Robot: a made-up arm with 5 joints.
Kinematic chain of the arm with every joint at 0, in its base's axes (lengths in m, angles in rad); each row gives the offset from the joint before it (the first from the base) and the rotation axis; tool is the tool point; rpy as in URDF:
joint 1: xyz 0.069 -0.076 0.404 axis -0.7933 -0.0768 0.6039
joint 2: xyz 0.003 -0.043 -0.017 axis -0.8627 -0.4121 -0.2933
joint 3: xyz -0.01 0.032 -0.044 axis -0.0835 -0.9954 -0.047
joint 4: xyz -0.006 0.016 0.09 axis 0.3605 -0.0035 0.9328
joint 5: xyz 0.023 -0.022 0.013 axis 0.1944 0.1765 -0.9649
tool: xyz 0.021 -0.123 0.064 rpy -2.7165 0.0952 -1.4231
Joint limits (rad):
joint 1: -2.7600..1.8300
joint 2: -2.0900..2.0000
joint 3: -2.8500..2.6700
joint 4: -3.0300..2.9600
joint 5: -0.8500..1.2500
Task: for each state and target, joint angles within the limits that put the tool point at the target. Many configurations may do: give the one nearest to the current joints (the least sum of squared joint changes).
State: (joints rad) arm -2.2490 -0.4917 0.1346 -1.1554 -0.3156
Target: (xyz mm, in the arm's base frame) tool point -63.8 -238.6 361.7
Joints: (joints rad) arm -1.5198 -0.4198 -0.2765 -1.4878 -0.3981
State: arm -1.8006 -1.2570 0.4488 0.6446 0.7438
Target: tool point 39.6 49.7 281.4
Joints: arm -2.0581 -1.4549 0.4359 0.5545 0.7500
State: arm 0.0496 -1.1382 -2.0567 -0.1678 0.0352
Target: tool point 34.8 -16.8 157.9
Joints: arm -0.0199 -0.7563 -2.5035 -0.1668 -0.3848
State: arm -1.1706 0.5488 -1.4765 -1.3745 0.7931
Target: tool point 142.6 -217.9 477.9
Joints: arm -1.0447 0.4179 -1.1682 -1.3438 0.4243
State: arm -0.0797 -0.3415 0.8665 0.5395 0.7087
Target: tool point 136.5 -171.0 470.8
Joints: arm 0.0400 -0.2414 0.5091 1.2807 0.7005
